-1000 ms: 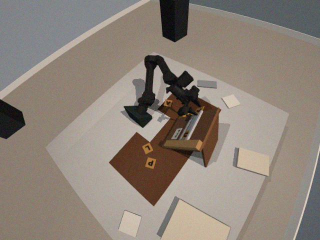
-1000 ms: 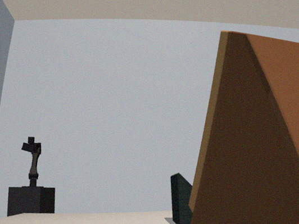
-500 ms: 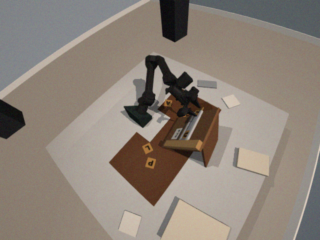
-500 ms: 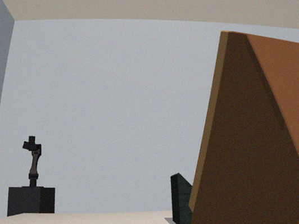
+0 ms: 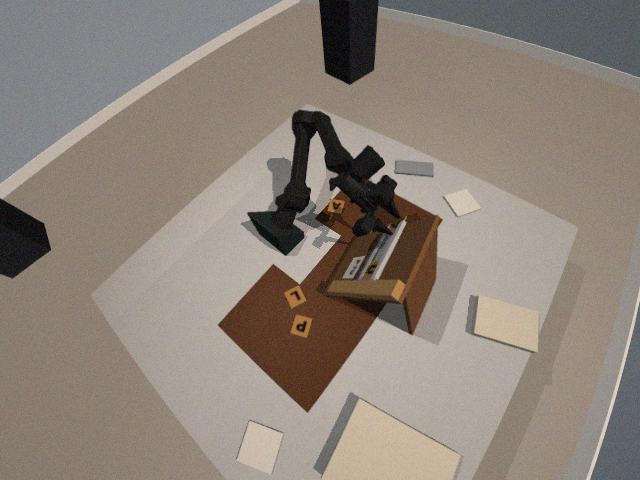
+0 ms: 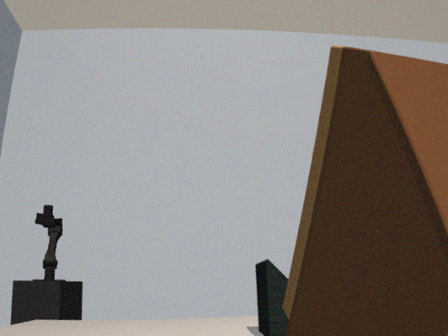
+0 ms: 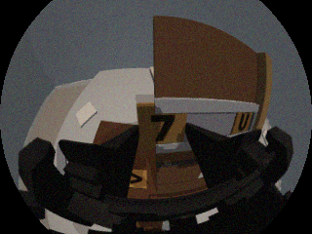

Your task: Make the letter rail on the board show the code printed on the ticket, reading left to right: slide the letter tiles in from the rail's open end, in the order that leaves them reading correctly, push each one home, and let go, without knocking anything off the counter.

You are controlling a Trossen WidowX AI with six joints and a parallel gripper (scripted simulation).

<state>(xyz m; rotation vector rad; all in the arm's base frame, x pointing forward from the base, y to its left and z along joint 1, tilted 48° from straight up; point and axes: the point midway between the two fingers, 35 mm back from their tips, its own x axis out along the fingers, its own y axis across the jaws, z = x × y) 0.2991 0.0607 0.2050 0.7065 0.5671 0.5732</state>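
My gripper tip is 140 mm to the left of the white ticket, 90 mm above it and 20 mm past it. Round my gripper tip: letter tile right at my gripper tip; brown mat 180 mm below, 170 mm to the right, 110 mm behind; grey slab 370 mm to the left, 180 mm below, 170 mm behind.
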